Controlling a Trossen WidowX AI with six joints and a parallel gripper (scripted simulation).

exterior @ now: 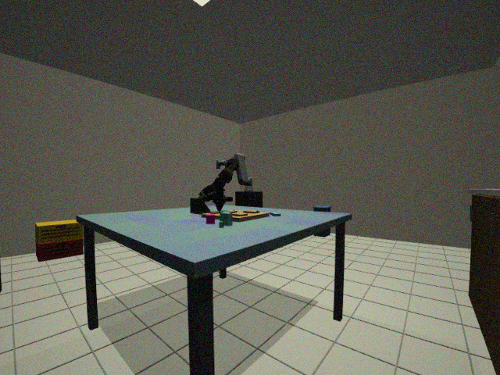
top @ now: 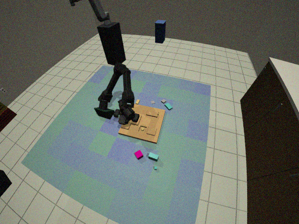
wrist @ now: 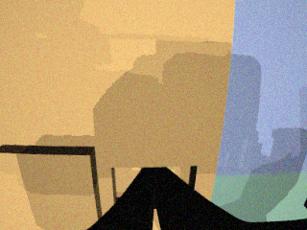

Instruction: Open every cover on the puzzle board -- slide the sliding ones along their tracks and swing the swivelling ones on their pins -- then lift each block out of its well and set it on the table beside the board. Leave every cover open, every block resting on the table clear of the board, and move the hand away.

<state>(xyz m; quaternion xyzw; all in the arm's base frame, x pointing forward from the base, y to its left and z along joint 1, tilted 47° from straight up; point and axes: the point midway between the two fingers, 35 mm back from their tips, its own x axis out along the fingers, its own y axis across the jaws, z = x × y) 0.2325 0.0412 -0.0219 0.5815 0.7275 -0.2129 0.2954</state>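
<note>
The tan puzzle board lies 9 cm ahead of my gripper tip and 6 cm to the left of it. From my gripper tip the other things lie so: cyan block: 30 cm ahead, 16 cm to the right, 1 cm above; then oblong orange block: 4 cm behind, 22 cm to the left, 2 cm below; then magenta block: 21 cm ahead, 19 cm to the right.
</note>
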